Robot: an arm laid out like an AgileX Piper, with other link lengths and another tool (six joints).
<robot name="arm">
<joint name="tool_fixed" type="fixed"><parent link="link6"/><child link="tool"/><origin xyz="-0.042 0.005 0.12" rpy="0 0.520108 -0.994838"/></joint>
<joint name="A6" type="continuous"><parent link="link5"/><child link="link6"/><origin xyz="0 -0.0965 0" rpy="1.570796 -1.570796 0"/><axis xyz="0 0 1"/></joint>
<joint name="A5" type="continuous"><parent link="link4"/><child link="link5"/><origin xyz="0 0 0" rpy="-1.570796 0 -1.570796"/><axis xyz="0 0 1"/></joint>
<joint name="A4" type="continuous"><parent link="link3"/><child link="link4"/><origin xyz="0.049 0.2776 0" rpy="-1.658 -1.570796 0"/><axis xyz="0 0 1"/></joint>
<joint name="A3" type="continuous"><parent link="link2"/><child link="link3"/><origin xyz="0.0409 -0.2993 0"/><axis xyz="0 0 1"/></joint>
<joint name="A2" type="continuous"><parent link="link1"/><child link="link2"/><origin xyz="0 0 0" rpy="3.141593 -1.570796 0"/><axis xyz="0 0 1"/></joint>
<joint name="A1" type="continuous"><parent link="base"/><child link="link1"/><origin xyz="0 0 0.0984" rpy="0 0 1.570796"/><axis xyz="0 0 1"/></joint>
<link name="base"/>
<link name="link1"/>
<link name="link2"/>
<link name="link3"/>
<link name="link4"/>
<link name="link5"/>
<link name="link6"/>
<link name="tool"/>
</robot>
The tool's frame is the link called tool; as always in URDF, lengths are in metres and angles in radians. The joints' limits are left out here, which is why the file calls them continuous.
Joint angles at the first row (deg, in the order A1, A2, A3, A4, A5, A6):
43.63 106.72 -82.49 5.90 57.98 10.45
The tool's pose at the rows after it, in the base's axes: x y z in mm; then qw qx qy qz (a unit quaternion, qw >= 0):
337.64, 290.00, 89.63, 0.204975, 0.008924, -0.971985, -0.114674
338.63, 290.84, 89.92, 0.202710, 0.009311, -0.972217, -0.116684
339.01, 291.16, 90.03, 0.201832, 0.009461, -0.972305, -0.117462
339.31, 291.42, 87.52, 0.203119, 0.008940, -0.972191, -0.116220
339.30, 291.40, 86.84, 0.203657, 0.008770, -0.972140, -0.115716
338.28, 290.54, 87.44, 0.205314, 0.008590, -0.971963, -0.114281
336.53, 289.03, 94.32, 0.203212, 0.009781, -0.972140, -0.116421
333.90, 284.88, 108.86, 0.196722, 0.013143, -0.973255, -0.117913
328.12, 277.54, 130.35, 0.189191, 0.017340, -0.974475, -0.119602
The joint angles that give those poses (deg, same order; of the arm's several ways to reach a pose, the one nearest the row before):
43.63 106.71 -82.49 5.90 57.50 10.45
43.63 106.71 -82.49 5.90 57.15 10.45
43.63 106.71 -82.49 5.90 57.01 10.45
43.63 107.04 -82.49 5.90 56.89 10.45
43.63 107.13 -82.49 5.90 56.89 10.45
43.63 107.01 -82.49 5.90 57.25 10.45
43.63 106.01 -82.41 5.90 57.82 10.45
43.63 104.00 -82.41 5.46 59.10 10.45
43.63 100.92 -82.41 4.96 61.33 10.45

